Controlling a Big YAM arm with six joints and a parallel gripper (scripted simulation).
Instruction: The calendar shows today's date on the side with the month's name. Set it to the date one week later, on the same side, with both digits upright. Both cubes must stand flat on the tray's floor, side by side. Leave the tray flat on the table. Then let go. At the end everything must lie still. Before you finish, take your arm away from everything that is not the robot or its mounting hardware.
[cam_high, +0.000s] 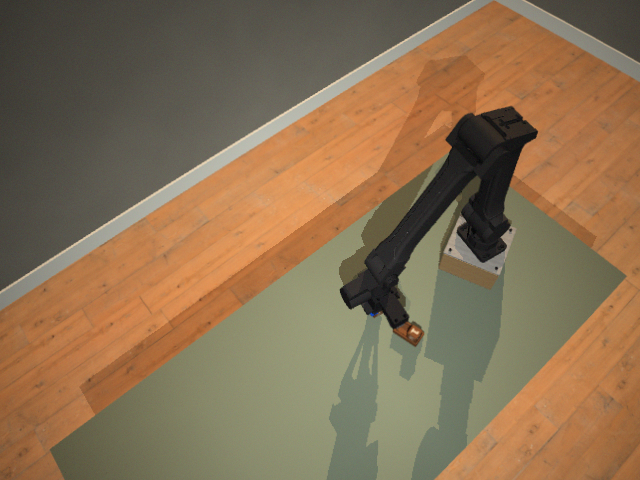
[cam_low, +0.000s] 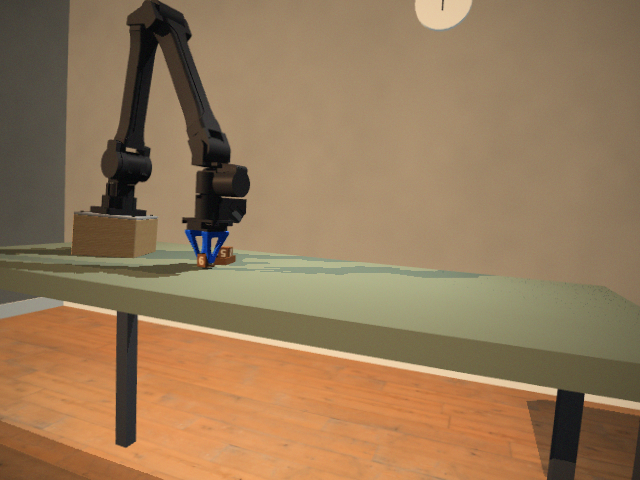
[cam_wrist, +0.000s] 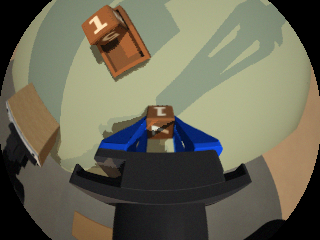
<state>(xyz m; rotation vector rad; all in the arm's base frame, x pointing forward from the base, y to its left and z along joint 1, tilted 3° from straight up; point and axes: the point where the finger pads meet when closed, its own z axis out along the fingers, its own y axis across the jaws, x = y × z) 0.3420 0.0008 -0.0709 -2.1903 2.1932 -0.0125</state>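
The brown digit cube lies right at my hand. Also, from my hand: brown tray (40 mm behind, 100 mm to the left, 10 mm below).
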